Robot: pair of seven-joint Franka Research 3 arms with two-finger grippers.
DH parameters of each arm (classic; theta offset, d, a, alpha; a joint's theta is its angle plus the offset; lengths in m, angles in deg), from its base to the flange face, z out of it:
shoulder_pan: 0 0.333 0 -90
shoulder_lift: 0 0 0 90
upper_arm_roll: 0 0.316 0.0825 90
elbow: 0 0 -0.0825 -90
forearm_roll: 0 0.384 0 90
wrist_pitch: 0 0 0.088 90
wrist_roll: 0 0.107 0 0
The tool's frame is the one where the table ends.
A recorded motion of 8 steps. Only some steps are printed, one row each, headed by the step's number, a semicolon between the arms.
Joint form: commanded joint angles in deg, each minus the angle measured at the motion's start. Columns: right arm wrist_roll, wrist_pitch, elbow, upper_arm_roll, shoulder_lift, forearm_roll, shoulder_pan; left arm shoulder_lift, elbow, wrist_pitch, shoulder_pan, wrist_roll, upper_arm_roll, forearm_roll.
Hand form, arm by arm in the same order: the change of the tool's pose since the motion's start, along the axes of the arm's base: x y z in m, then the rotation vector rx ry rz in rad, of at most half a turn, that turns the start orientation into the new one. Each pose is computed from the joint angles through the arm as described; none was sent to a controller.
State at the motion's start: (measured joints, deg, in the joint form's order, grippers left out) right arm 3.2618 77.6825 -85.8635 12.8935 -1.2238 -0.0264 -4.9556; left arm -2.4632 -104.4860 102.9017 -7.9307 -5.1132 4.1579 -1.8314
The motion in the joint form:
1: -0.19 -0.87 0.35 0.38 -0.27 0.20 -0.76; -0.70 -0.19 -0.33 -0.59 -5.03 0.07 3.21
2: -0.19 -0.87 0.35 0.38 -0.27 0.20 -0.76; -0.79 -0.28 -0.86 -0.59 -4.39 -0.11 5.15
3: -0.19 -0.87 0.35 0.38 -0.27 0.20 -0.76; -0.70 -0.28 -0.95 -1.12 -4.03 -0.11 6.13
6: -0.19 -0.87 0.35 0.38 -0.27 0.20 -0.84; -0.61 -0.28 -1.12 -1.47 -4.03 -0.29 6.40
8: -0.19 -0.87 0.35 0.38 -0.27 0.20 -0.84; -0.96 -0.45 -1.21 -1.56 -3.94 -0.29 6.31
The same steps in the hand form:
1: -0.0029 -0.0031 0.0040 0.0020 0.0049 -0.0030; -0.0036 0.0002 0.0045 0.0521 -0.0062 0.0672
2: -0.0029 -0.0031 0.0040 0.0020 0.0049 -0.0030; -0.0049 0.0015 0.0039 0.0863 -0.0008 0.0462
3: -0.0029 -0.0031 0.0040 0.0020 0.0049 -0.0030; -0.0050 -0.0021 0.0030 0.1035 0.0000 0.0273
6: -0.0028 -0.0038 0.0040 0.0020 0.0049 -0.0044; -0.0053 -0.0067 0.0019 0.1089 0.0035 0.0171
8: -0.0028 -0.0038 0.0040 0.0020 0.0049 -0.0044; -0.0072 -0.0075 0.0037 0.1069 0.0021 0.0144

